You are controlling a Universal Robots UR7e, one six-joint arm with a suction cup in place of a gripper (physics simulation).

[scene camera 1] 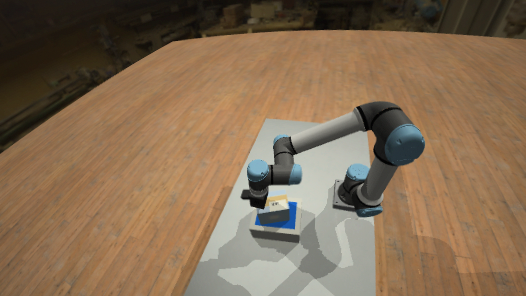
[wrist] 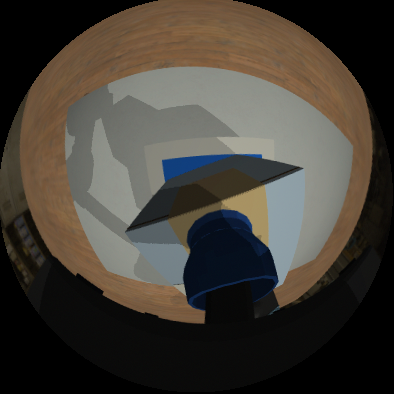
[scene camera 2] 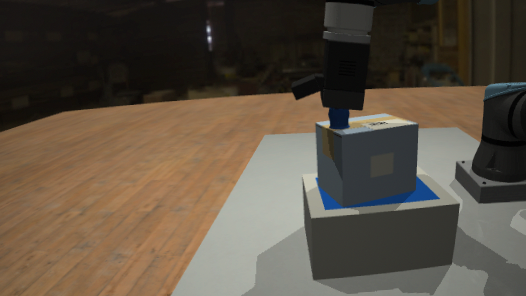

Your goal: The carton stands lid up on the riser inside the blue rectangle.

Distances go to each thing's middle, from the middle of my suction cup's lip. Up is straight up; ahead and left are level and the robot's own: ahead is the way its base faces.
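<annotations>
You'd find my suction cup 7 cm above the grey carton [scene camera 2: 375,158], and it's 2 cm to the left of the carton and 5 cm past it. Then there's the grey riser [scene camera 2: 414,230], which is 19 cm below my suction cup, 2 cm to the right of it and 6 cm behind it. Going by their middles, the grey carton is the nearest to my suction cup of the things named here.
</annotations>
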